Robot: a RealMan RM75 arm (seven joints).
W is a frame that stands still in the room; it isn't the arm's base.
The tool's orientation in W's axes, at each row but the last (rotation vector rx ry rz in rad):
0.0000, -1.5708, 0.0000
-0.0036, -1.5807, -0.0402
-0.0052, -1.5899, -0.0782
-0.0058, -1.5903, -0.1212
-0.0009, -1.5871, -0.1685
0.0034, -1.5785, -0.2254
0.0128, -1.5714, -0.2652
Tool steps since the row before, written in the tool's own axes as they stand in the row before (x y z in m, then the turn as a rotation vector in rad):
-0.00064, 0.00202, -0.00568, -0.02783, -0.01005, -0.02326
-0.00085, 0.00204, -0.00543, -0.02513, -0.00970, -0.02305
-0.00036, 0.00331, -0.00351, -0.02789, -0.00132, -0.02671
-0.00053, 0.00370, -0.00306, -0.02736, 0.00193, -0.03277
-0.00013, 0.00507, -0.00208, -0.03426, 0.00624, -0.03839
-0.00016, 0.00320, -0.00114, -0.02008, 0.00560, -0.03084
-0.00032, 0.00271, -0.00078, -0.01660, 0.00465, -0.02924
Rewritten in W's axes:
0.00568, 0.00202, -0.00064, 0.02326, -0.01005, -0.02783
0.00549, 0.00191, -0.00075, 0.02303, -0.00976, -0.02512
0.00369, 0.00313, -0.00014, 0.02718, -0.00147, -0.02742
0.00336, 0.00347, -0.00020, 0.03347, 0.00123, -0.02654
0.00261, 0.00480, 0.00044, 0.03969, 0.00561, -0.03286
0.00158, 0.00300, 0.00031, 0.03179, 0.00401, -0.01895
0.00121, 0.00256, 0.00016, 0.02998, 0.00274, -0.01568

